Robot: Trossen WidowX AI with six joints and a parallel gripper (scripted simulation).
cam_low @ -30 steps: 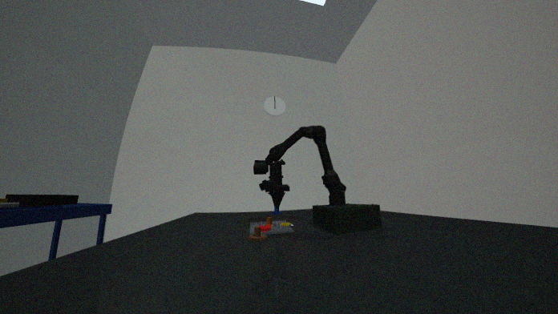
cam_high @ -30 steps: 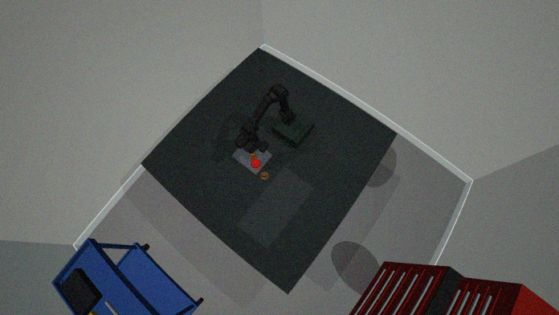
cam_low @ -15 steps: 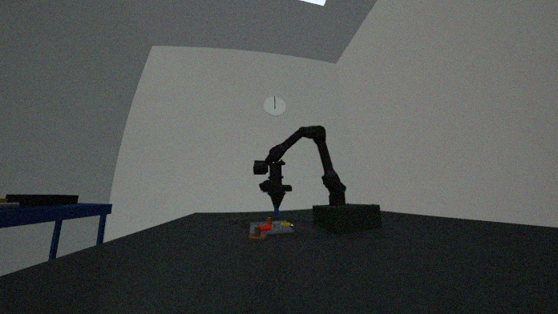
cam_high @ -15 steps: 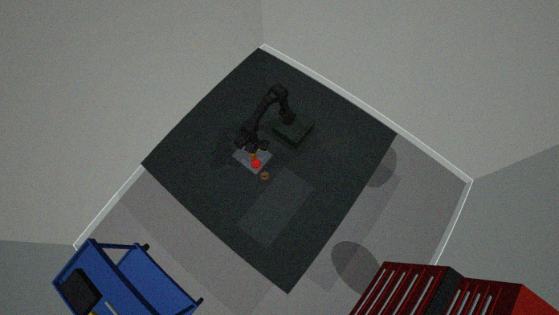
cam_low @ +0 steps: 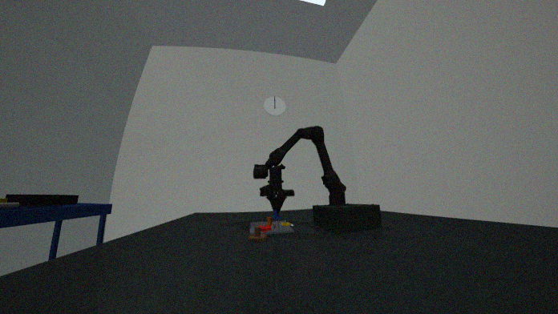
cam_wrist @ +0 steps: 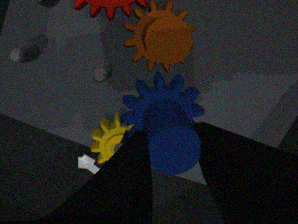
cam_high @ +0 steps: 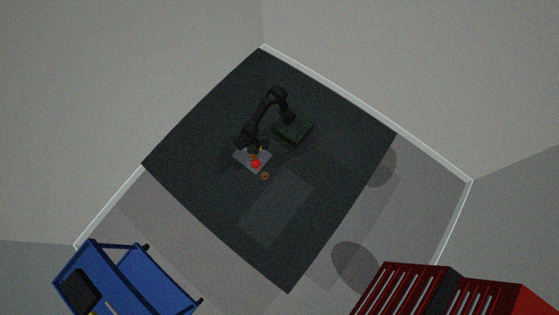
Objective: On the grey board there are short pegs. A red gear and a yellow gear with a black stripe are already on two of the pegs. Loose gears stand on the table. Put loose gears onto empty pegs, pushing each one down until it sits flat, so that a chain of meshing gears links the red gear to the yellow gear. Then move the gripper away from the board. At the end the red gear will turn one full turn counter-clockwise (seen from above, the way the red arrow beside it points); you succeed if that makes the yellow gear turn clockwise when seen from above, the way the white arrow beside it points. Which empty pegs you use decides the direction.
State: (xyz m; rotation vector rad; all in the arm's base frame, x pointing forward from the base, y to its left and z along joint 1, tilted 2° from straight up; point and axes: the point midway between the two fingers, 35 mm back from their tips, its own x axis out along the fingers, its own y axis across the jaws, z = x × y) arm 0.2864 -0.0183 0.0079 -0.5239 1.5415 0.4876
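Right now my gripper tip is 30 mm short of the orange gear, 20 mm to the right of it and 40 mm above it. The rest, counted from my gripper tip: blue gear (10 mm below); grey board (30 mm ahead, 60 mm below); yellow gear (40 mm behind, 50 mm below).
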